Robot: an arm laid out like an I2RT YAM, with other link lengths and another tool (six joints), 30 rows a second.
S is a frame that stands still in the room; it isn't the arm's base.
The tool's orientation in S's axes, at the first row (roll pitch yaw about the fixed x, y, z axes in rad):
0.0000 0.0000 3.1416
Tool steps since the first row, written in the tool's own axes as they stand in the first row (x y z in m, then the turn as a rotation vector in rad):
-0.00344 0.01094 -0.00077 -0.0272 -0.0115 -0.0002
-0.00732 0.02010 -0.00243 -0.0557 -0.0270 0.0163
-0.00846 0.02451 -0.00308 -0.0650 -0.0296 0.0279
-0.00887 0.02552 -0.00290 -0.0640 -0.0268 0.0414
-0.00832 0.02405 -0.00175 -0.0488 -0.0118 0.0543
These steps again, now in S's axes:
0.00344 -0.01094 -0.00077 0.0272 0.0115 -0.0002
0.00732 -0.02010 -0.00243 0.0557 0.0270 0.0163
0.00846 -0.02451 -0.00308 0.0650 0.0296 0.0279
0.00887 -0.02552 -0.00290 0.0640 0.0268 0.0414
0.00832 -0.02405 -0.00175 0.0488 0.0118 0.0543

